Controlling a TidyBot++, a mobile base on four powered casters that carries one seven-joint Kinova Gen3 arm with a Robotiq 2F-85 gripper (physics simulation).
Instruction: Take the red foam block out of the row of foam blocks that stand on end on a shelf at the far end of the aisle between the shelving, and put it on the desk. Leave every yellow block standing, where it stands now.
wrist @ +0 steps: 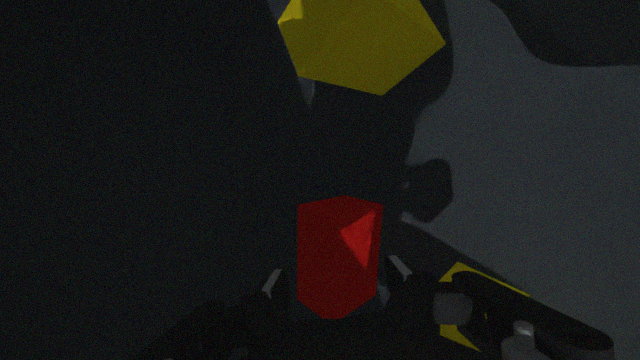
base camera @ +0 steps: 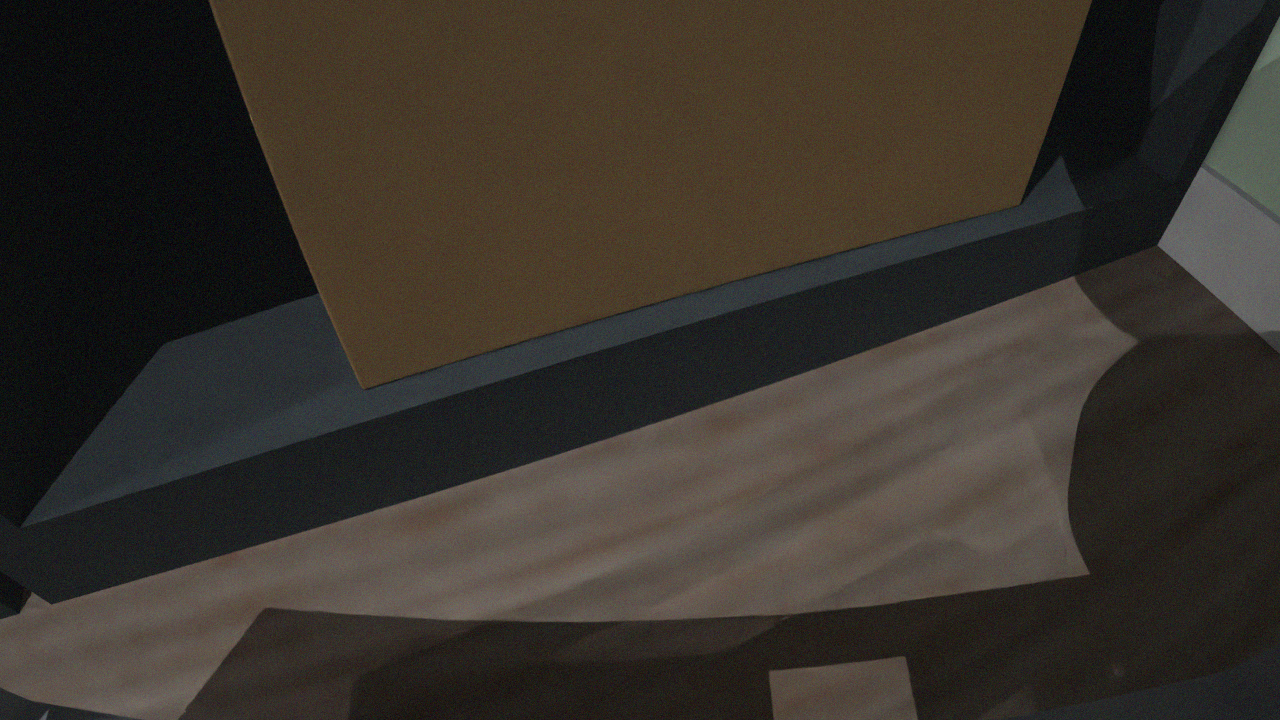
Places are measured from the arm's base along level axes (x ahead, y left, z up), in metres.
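Pixels of known places: gripper, fingertip midpoint: (wrist: 336, 277).
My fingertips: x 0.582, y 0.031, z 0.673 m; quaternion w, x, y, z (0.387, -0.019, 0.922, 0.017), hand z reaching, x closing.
Observation:
Ahead of a thing's pixels: the offset from my fingertips to its top centre. "spot": to the spot under its first point. Level surfaces: height alone.
In the wrist view the red foam block {dx +0.045, dy +0.006, dz -0.019 m} (wrist: 322, 242) stands low in the middle, in deep shadow. My gripper (wrist: 336, 277) is open, with one finger on each side of the block; I cannot tell whether the fingers touch it. A yellow block {dx -0.017, dy -0.158, dz +0.011 m} (wrist: 361, 42) stands beyond it at the top of the view, on the grey shelf board {dz -0.079 m} (wrist: 498, 156). Slivers of another yellow block {spot: dx -0.067, dy +0.015, dz -0.009 m} (wrist: 453, 331) show at the lower right behind dark gripper parts.
The base camera sits close to the shelving. A large brown box {spot: dx -0.197, dy -0.047, dz -0.907 m} (base camera: 646, 169) stands on the lowest shelf board (base camera: 201, 416), above its dark front edge (base camera: 597, 416). Wood floor {dz -1.070 m} (base camera: 696, 495) lies in front, and a pale wall (base camera: 1230, 238) is at the far right.

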